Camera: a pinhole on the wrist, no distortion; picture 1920 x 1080 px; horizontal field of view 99.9 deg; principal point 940.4 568.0 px. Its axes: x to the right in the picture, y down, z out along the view. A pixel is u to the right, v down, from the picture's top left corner.
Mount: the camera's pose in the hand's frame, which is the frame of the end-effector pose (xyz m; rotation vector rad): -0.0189 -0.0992 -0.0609 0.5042 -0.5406 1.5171
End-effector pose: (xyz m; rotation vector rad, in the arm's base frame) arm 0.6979 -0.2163 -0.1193 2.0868 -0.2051 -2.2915
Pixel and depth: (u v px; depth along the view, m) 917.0 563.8 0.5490
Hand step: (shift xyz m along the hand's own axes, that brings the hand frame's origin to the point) -0.0258 -0.4511 0.3607
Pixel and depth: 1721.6 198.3 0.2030
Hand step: 0.0670 -0.0701 0.2224
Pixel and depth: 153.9 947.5 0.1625
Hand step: -0.0956 -0.3243 -0.0330
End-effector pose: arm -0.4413 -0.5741 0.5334 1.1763 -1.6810 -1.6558
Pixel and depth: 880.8 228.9 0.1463
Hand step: 0.0401 -0.1980 0.0489
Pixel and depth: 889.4 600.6 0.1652
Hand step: -0.0284 -0.2096 0.0623
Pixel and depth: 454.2 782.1 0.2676
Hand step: -0.0920 -0.3915 0.0480
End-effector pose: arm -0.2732 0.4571 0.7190 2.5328 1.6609 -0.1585
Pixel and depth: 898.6 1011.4 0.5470
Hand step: -0.3289 -0.4603 0.3439
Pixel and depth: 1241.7 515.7 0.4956
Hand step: 0.0010 -0.2601 0.4437
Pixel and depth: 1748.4 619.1 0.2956
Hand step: -0.0480 -0.0494 0.3538
